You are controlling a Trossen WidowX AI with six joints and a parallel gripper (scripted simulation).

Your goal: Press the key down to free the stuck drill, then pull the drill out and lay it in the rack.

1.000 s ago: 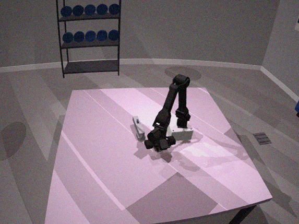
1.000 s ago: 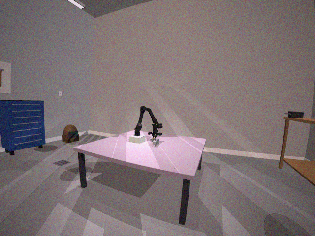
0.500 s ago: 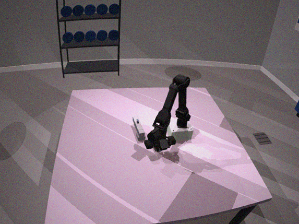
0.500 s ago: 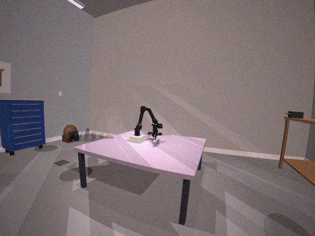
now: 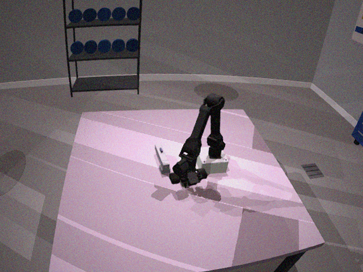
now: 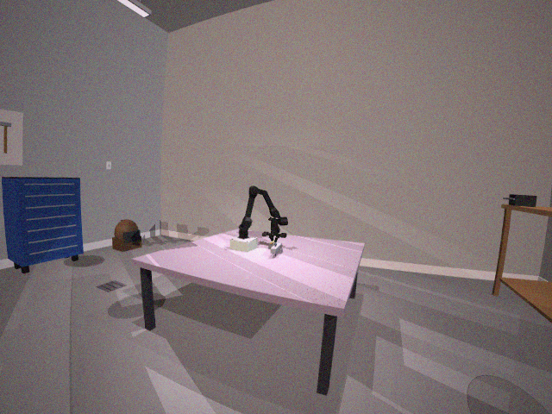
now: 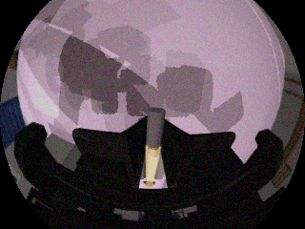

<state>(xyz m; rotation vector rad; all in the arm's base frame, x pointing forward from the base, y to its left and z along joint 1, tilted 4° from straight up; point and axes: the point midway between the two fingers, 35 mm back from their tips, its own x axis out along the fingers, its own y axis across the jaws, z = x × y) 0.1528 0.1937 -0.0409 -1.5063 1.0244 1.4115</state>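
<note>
My gripper tip is 1 cm short of the drill, 4 cm to the left of it and 4 cm below it. The rest, counted from my gripper tip: key: 15 cm ahead, 21 cm to the right, 4 cm above; then grey rack: 2 cm ahead, 5 cm to the right, 1 cm above.
</note>
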